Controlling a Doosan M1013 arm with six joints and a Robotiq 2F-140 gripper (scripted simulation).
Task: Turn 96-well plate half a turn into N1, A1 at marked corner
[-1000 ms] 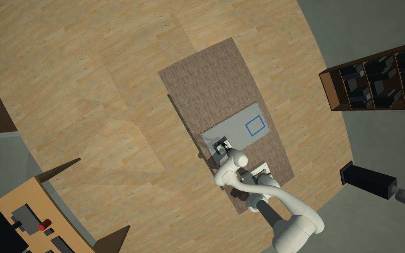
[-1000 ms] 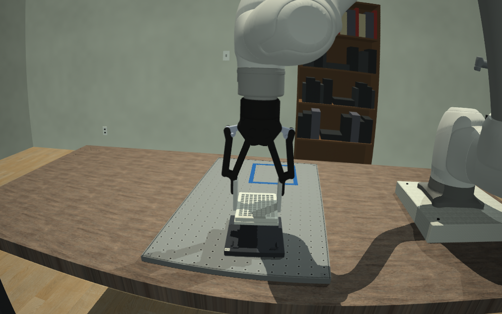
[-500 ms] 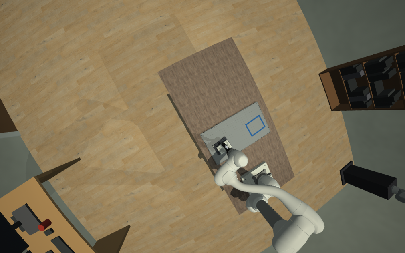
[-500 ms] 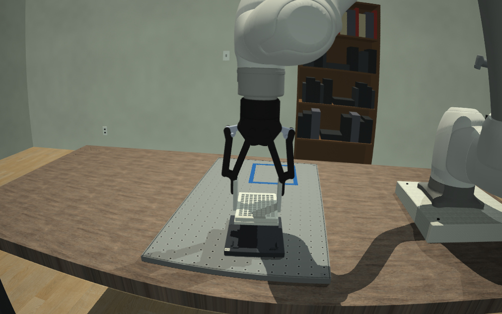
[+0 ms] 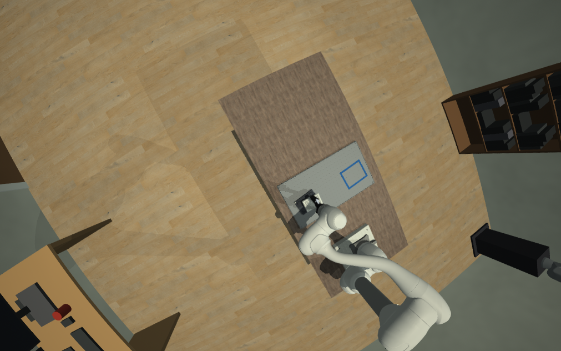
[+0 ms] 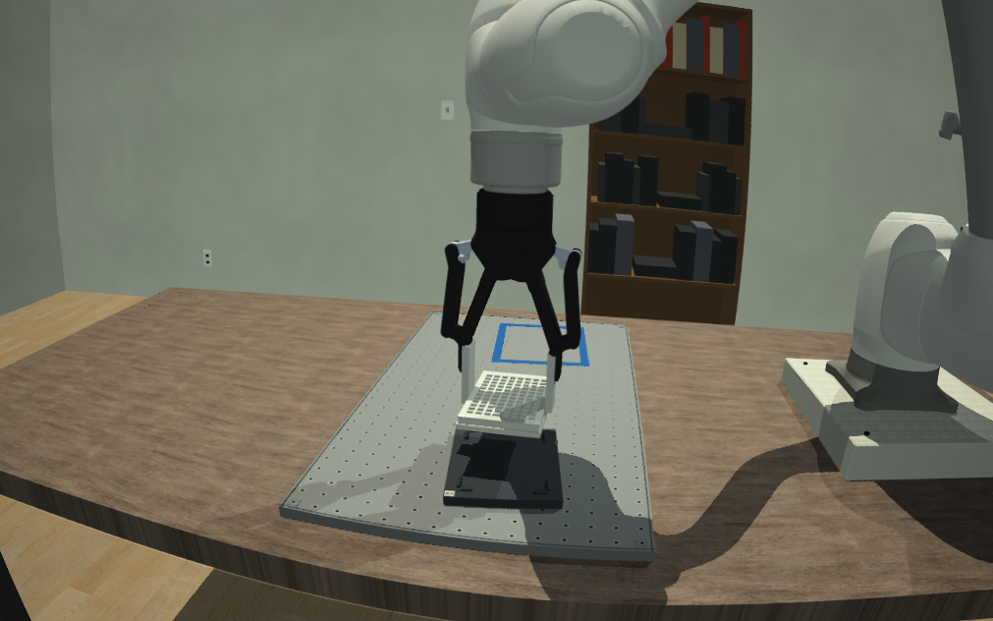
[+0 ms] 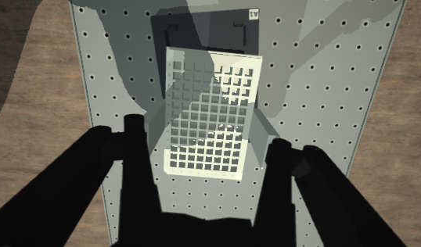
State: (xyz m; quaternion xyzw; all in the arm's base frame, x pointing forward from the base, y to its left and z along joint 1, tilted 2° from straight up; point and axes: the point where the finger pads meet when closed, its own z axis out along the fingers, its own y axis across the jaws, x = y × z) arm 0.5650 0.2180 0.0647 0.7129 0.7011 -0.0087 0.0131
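The dark plate nest N1 is 9 cm below my hand and 2 cm to the left of it. Also, from my hand: A1 label (10 cm to the left, 9 cm below, 4 cm ahead); white 96-well plate (2 cm below).
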